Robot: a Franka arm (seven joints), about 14 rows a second.
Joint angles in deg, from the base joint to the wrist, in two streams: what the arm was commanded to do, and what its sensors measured. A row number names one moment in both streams.
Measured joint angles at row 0:
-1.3, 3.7, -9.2, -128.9, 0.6, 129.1, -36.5
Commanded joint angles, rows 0 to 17:
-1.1, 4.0, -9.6, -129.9, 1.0, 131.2, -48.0
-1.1, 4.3, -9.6, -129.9, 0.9, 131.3, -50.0
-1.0, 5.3, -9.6, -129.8, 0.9, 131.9, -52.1
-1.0, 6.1, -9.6, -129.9, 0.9, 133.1, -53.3
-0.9, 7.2, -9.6, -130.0, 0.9, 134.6, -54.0
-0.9, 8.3, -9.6, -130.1, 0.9, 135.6, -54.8
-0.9, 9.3, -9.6, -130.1, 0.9, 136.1, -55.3
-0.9, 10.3, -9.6, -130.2, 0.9, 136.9, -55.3
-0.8, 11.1, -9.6, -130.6, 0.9, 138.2, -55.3
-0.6, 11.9, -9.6, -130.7, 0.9, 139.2, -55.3
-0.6, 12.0, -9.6, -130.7, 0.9, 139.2, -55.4
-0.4, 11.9, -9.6, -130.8, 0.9, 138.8, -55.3
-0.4, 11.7, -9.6, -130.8, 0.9, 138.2, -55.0
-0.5, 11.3, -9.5, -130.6, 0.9, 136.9, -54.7
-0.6, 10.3, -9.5, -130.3, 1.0, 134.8, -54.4
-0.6, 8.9, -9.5, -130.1, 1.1, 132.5, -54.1
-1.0, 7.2, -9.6, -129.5, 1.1, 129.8, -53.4
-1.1, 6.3, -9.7, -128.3, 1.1, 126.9, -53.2
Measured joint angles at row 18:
-1.1, 10.3, -9.2, -129.3, 0.7, 132.1, -53.7
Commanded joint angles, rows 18 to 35:
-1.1, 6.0, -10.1, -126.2, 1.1, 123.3, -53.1
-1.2, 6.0, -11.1, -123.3, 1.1, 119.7, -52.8
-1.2, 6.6, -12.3, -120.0, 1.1, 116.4, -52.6
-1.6, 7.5, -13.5, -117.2, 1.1, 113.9, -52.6
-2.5, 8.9, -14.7, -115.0, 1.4, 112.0, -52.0
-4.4, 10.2, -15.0, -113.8, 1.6, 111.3, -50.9
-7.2, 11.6, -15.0, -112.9, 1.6, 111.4, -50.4
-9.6, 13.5, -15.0, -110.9, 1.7, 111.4, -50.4
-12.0, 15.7, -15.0, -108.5, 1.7, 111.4, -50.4
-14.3, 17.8, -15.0, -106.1, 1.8, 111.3, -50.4
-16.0, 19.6, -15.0, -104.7, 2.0, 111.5, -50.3
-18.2, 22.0, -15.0, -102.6, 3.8, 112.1, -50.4
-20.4, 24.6, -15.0, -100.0, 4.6, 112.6, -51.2
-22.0, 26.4, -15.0, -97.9, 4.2, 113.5, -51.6
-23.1, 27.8, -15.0, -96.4, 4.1, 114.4, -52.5
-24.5, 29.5, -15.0, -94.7, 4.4, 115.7, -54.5
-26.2, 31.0, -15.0, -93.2, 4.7, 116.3, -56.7
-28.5, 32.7, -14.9, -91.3, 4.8, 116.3, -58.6
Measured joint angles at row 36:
-24.8, 28.9, -15.5, -96.6, 3.4, 116.7, -54.6
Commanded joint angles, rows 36 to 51:
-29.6, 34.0, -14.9, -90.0, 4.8, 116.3, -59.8
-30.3, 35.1, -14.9, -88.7, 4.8, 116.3, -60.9
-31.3, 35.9, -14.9, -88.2, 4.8, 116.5, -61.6
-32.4, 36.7, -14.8, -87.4, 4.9, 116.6, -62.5
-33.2, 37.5, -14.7, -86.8, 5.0, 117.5, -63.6
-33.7, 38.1, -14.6, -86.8, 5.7, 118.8, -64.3
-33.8, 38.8, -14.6, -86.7, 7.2, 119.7, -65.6
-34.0, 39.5, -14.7, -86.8, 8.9, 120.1, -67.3
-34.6, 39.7, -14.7, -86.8, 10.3, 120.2, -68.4
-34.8, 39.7, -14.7, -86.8, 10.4, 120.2, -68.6
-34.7, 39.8, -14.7, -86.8, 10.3, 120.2, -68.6
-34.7, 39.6, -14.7, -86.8, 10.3, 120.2, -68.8
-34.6, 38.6, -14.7, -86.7, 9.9, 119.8, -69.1
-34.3, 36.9, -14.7, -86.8, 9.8, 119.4, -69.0
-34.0, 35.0, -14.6, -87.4, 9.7, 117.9, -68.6
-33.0, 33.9, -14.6, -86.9, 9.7, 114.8, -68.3
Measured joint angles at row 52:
-33.6, 37.8, -15.1, -86.7, 9.0, 119.1, -67.3
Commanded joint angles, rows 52 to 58:
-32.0, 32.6, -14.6, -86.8, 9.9, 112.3, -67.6
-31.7, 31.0, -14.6, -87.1, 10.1, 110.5, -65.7
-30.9, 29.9, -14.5, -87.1, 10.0, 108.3, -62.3
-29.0, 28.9, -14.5, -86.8, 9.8, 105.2, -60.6
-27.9, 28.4, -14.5, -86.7, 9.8, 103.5, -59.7
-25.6, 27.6, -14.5, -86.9, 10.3, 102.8, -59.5
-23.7, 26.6, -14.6, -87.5, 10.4, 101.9, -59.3
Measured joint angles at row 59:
-27.1, 28.7, -14.2, -86.0, 9.5, 103.6, -60.8
